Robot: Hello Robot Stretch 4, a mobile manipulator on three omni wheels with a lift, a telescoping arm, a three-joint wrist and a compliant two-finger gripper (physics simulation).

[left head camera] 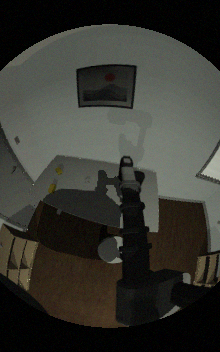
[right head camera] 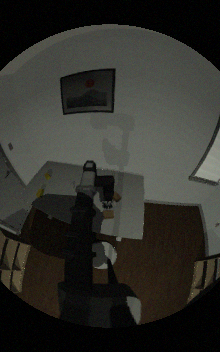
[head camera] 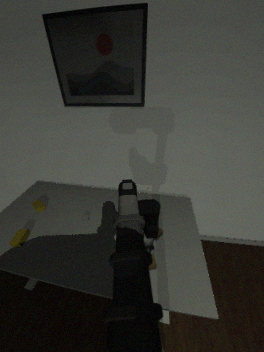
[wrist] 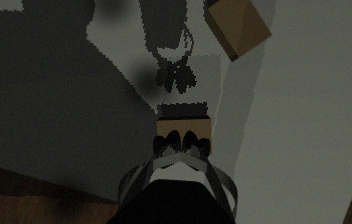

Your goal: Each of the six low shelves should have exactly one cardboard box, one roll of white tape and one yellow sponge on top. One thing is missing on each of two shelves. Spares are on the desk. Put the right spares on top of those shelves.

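My gripper (wrist: 181,142) (right head camera: 107,204) is shut and empty, its fingertips close together above a cardboard box (wrist: 183,125) (right head camera: 108,214) (head camera: 153,262). The box lies on the desk (head camera: 192,285) (right head camera: 132,227) (wrist: 300,125) and is wider than the closed fingertips; they hide its near part in the wrist view. A second cardboard box (wrist: 240,27) (right head camera: 117,197) lies turned at an angle, farther back and to the right. Two yellow sponges (head camera: 38,205) (head camera: 20,238) lie on the desk's left part. A faint pale object (head camera: 86,216), possibly a tape roll, lies between them and my arm.
My arm (head camera: 131,285) crosses over the desk and hides part of it. Low wooden shelves show at the lower left and lower right of both side head views. A round white object (left head camera: 109,249) is low beside the arm. The wall with a framed picture (head camera: 145,55) stands behind the desk.
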